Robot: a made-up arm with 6 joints. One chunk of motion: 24 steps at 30 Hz.
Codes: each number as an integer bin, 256 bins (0 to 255) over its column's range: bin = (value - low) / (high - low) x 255, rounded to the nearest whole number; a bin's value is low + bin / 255 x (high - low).
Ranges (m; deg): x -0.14..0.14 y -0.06..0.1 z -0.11..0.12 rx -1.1..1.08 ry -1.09..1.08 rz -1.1..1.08
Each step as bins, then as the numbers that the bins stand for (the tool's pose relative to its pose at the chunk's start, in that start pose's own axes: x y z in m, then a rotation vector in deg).
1 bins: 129 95 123 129 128 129
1 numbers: 0.0016 -0.0004 0.0009 0.00 0.00 0.00
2 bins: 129 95 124 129 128 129
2 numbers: 0.0016 -0.0004 0.0018 0.00 0.00 0.00
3 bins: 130 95 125 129 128 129
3 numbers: 0.0027 -0.0004 0.0027 0.00 0.00 0.00
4 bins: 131 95 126 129 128 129
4 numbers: 0.0038 -0.0004 0.0036 0.00 0.00 0.00
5 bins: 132 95 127 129 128 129
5 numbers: 0.0049 -0.0004 0.0045 0.00 0.00 0.00
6 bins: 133 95 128 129 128 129
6 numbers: 0.0060 -0.0004 0.0055 0.00 0.00 0.00
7 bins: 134 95 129 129 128 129
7 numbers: 0.0071 -0.0004 0.0064 0.00 0.00 0.00
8 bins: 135 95 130 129 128 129
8 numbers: 0.0082 -0.0004 0.0073 0.00 0.00 0.00
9 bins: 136 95 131 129 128 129
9 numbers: 0.0093 -0.0004 0.0082 0.00 0.00 0.00
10 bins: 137 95 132 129 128 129
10 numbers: 0.0104 -0.0004 0.0091 0.00 0.00 0.00
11 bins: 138 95 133 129 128 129
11 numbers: 0.0115 -0.0004 0.0100 0.00 0.00 0.00
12 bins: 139 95 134 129 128 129
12 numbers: 0.0126 -0.0004 0.0109 0.00 0.00 0.00
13 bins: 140 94 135 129 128 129
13 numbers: 0.0137 -0.0010 0.0118 0.00 0.00 0.00
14 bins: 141 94 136 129 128 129
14 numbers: 0.0148 -0.0010 0.0127 0.00 0.00 0.00
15 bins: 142 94 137 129 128 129
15 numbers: 0.0159 -0.0010 0.0136 0.00 0.00 0.00
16 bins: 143 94 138 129 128 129
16 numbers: 0.0170 -0.0010 0.0145 0.00 0.00 0.00
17 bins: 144 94 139 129 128 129
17 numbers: 0.0181 -0.0010 0.0154 0.00 0.00 0.00
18 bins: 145 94 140 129 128 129
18 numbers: 0.0192 -0.0010 0.0163 0.00 0.00 0.00
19 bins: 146 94 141 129 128 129
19 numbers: 0.0203 -0.0010 0.0172 0.00 0.00 0.00
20 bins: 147 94 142 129 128 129
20 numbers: 0.0214 -0.0010 0.0181 0.00 0.00 0.00
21 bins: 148 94 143 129 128 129
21 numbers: 0.0225 -0.0010 0.0190 0.00 0.00 0.00
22 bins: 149 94 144 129 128 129
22 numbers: 0.0236 -0.0010 0.0199 0.00 0.00 0.00
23 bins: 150 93 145 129 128 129
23 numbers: 0.0247 -0.0016 0.0208 0.00 0.00 0.00
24 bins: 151 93 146 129 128 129
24 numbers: 0.0258 -0.0016 0.0217 0.00 0.00 0.00
